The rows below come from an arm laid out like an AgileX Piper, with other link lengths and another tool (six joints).
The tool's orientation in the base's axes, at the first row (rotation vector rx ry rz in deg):
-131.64, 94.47, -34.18
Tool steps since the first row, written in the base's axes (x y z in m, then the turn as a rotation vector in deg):
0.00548, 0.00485, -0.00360, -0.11, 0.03, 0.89
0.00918, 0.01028, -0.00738, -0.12, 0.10, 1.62
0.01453, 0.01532, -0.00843, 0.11, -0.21, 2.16
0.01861, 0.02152, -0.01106, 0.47, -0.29, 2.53
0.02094, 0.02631, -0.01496, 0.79, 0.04, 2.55
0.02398, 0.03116, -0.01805, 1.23, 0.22, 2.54
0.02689, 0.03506, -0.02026, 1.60, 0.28, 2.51
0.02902, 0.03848, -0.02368, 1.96, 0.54, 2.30
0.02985, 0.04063, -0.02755, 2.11, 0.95, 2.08
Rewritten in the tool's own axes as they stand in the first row. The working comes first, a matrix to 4 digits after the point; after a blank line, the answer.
The tool's axes in the first row as the columns of a matrix, in the base's axes (used below as rounded here):
0.2755, -0.8414, 0.4649
-0.9441, -0.3279, -0.0340
0.1811, -0.4296, -0.8847

-0.00372, -0.00465, 0.00557, 0.10, -0.30, -0.84
-0.00851, -0.00792, 0.01045, 0.17, -0.63, -1.49
-0.01199, -0.01363, 0.01369, 0.62, -0.95, -1.85
-0.01719, -0.01796, 0.01770, 0.86, -1.39, -2.01
-0.02178, -0.01982, 0.02208, 0.64, -1.77, -1.89
-0.02608, -0.02264, 0.02606, 0.59, -2.20, -1.68
-0.02936, -0.02542, 0.02923, 0.63, -2.52, -1.49
-0.03262, -0.02686, 0.03313, 0.45, -2.81, -1.14
-0.03512, -0.02660, 0.03687, 0.06, -2.98, -0.89

